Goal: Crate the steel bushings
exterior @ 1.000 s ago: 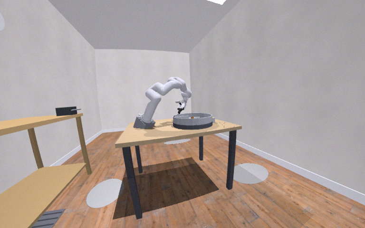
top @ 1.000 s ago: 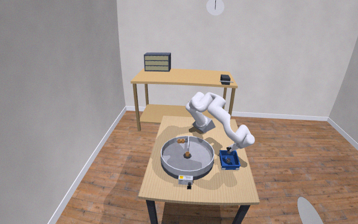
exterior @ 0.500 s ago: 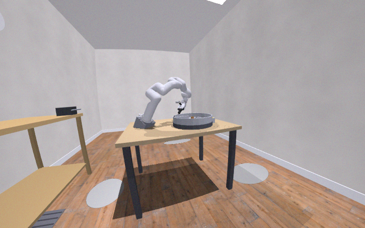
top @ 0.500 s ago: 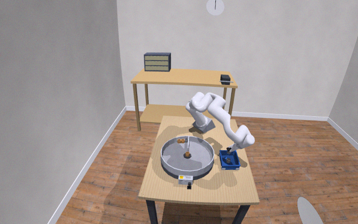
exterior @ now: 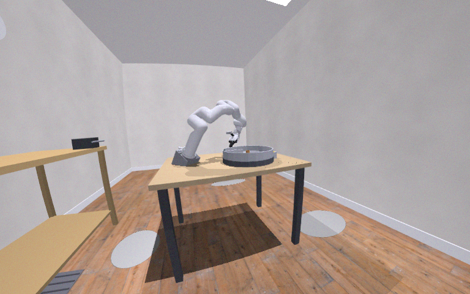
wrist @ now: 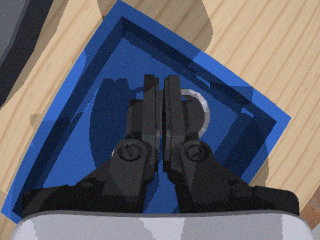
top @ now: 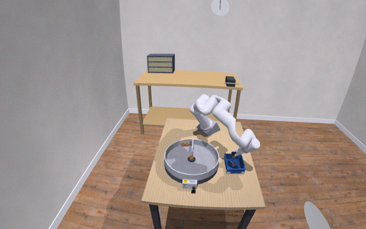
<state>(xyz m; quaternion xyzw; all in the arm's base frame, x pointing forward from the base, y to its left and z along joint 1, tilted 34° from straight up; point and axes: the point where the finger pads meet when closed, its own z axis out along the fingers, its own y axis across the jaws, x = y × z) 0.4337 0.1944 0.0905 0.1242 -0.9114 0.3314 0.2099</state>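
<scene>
Right now the blue crate is 70 mm below my hand and 40 mm ahead of it. Round my hand: grey round turning table 340 mm to the right, 50 mm below, 20 mm behind.
</scene>
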